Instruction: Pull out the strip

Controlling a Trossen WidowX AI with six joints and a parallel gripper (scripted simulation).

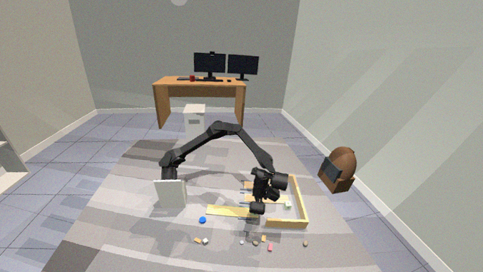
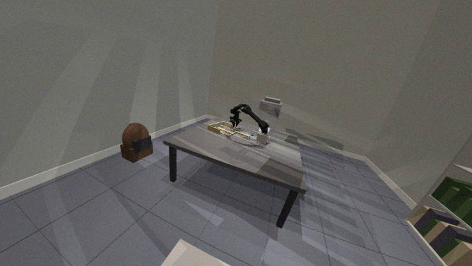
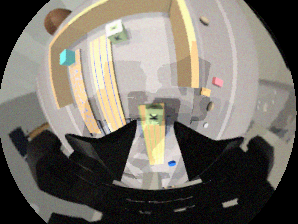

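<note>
The strip lies 100 mm behind my gripper tip, 50 mm below it and 40 mm to the left of it. The rest, counted from my gripper tip: blue disc: 250 mm behind, 50 mm below, 10 mm to the left.
</note>
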